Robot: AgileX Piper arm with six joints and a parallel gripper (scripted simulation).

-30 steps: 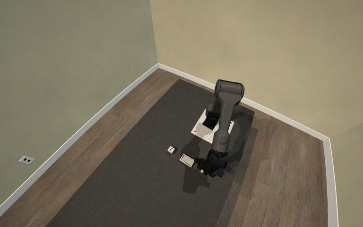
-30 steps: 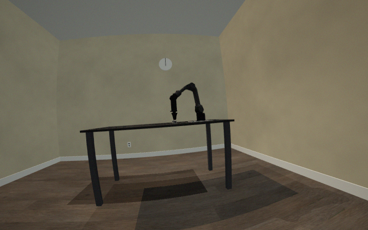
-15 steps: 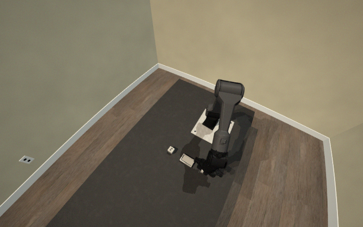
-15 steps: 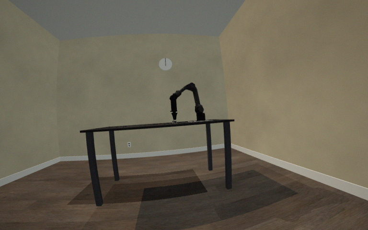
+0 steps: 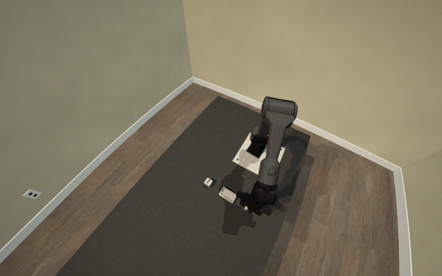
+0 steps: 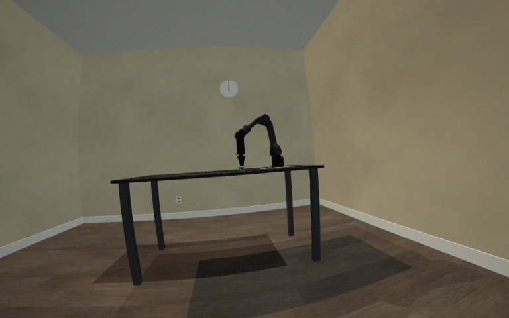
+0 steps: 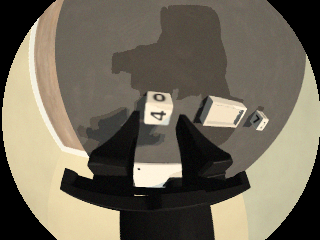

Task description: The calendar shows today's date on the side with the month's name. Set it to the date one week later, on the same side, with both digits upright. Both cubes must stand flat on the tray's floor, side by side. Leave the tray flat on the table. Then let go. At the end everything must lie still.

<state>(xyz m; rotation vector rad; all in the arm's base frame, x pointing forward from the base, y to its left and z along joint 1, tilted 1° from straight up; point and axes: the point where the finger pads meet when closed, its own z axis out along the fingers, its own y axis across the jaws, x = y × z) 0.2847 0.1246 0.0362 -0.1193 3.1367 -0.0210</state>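
Right now the white tray is 110 mm to the right of my hand, 30 mm below it and 10 mm ahead of it.
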